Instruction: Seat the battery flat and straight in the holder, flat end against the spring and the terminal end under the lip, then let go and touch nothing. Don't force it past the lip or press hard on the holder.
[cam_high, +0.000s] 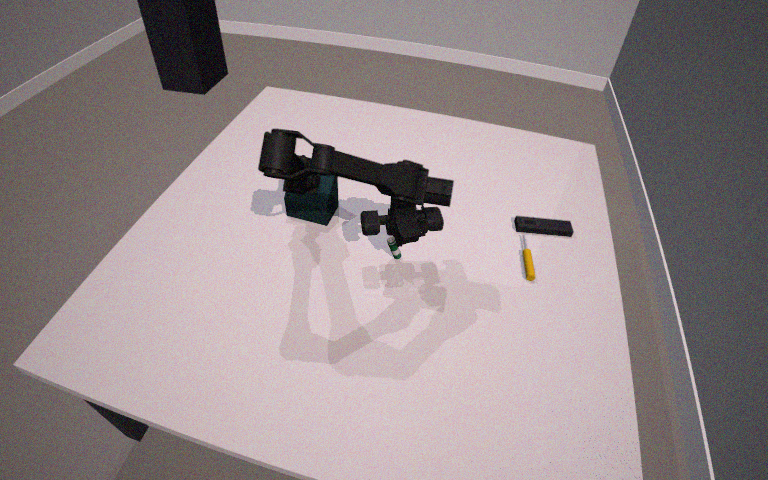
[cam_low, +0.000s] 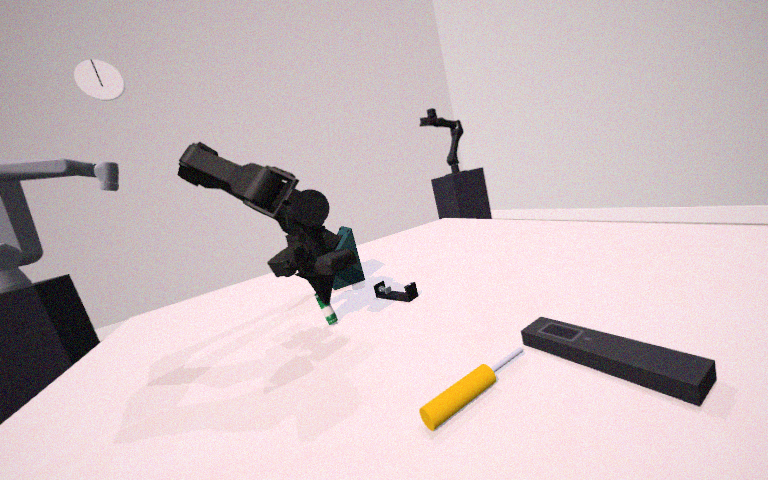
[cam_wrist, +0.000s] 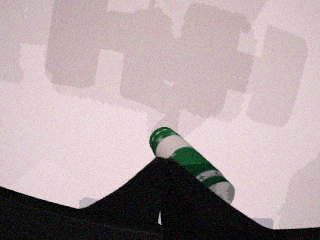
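The battery lies 10 mm behind my gripper tip and 10 mm below it. The rest, counted from my gripper tip: yellow-handled screwdriver (320 mm ahead, 90 mm to the left, 30 mm below); then long black bar (370 mm ahead, 210 mm to the left, 30 mm below).
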